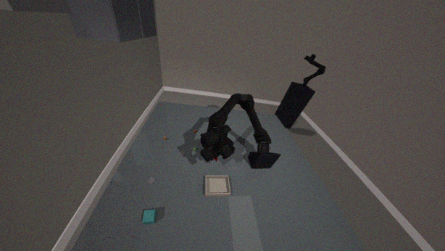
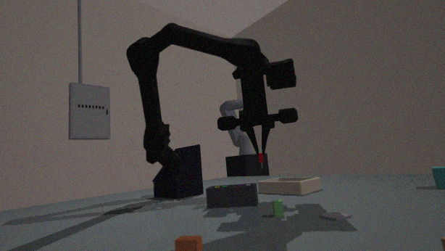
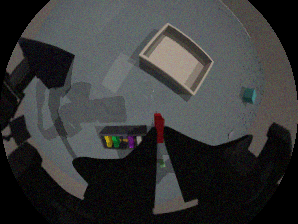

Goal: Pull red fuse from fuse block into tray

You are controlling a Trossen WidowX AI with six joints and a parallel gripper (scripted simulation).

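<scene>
Right now my gripper tip is 12 cm to the right of the cream tray, 10 cm above it and 3 cm past it. Also, from my gripper tip: orange cube 29 cm to the right, 16 cm ahead, 9 cm below; then red fuse 1 cm below; then green block 13 cm ahead, 11 cm to the right, 9 cm below.
</scene>
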